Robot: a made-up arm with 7 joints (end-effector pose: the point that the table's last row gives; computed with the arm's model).
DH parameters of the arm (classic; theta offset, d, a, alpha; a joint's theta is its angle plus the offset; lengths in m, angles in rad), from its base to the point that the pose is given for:
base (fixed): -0.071 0 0 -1.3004
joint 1: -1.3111 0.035 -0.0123 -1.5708
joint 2: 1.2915 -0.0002 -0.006 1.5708
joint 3: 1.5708 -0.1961 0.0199 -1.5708
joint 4: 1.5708 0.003 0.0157 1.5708
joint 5: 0 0.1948 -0.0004 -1.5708
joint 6: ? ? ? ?
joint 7: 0 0.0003 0 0
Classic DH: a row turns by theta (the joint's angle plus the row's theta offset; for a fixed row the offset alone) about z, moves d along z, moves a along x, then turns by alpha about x.
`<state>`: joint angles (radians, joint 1 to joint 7).
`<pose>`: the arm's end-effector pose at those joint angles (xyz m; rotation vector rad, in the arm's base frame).
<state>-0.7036 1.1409 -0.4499 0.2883 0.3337 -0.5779 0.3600</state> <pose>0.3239 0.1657 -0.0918 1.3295 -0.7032 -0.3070</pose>
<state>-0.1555 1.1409 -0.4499 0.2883 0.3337 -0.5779 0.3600</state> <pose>0.2090 0.2119 -0.2286 1.2541 -0.1580 -0.5283</pose>
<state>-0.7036 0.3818 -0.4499 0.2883 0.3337 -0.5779 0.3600</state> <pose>0.3172 -0.0263 -0.1602 0.5498 -0.8082 -0.3641</pose>
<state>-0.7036 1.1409 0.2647 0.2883 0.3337 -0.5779 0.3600</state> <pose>0.2913 0.2429 0.0611 1.2632 -1.0290 0.4102</pose>
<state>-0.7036 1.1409 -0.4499 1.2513 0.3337 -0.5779 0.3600</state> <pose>0.2446 0.3604 -0.1528 1.5277 0.2206 0.1633</pose>
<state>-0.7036 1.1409 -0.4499 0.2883 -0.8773 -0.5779 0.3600</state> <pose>0.3282 0.1840 -0.0665 0.1985 -0.5392 0.1393</pose>
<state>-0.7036 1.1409 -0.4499 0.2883 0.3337 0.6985 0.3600</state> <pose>0.3267 0.2246 -0.0931 1.6299 0.2671 0.6656</pose>
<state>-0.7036 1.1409 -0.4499 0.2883 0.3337 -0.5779 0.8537</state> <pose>0.3239 0.1657 -0.0918 1.1122 -1.0021 0.0906</pose>
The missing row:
joint 6: -1.5708 0 0.0495 1.5708
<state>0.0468 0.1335 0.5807 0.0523 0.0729 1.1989 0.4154</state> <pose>0.1048 0.2110 -0.2931 0.2098 1.5111 1.0122</pose>
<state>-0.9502 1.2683 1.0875 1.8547 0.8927 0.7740 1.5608</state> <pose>0.1568 0.3923 -0.1535 1.3050 1.3036 2.1821</pose>
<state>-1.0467 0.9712 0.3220 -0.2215 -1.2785 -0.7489 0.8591</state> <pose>0.2071 0.1679 0.1747 -1.2248 -1.4457 0.2692</pose>
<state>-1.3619 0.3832 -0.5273 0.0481 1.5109 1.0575 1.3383</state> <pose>0.3169 -0.0629 0.0862 0.8711 -1.6086 2.0947</pose>
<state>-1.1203 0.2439 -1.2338 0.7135 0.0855 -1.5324 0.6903</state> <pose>0.2633 -0.1227 -0.1865 -0.2450 -1.1757 -1.1011</pose>
